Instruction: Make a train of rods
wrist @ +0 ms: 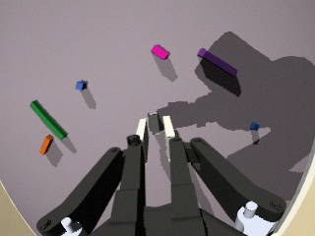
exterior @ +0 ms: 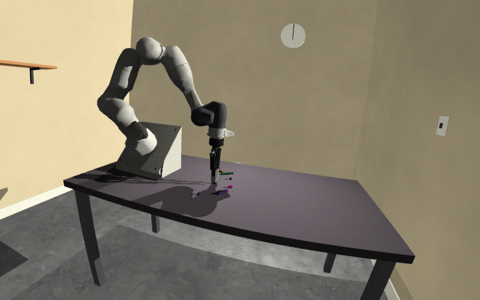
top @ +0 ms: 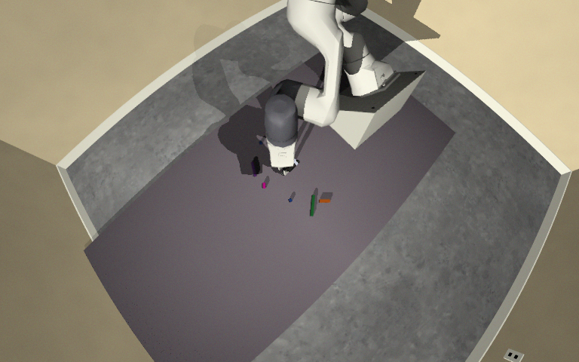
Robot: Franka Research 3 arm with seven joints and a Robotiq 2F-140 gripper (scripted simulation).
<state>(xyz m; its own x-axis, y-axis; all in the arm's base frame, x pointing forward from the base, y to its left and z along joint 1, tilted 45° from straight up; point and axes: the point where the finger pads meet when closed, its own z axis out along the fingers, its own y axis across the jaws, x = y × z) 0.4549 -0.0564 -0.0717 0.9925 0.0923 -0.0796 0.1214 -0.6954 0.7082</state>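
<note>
Now: the grey rod 50 mm below my hand. Also, from my hand: purple rod: 90 mm ahead, 80 mm to the right, 50 mm below; green rod: 180 mm to the left, 50 mm below, 10 mm ahead; magenta rod: 100 mm ahead, 50 mm below.
</note>
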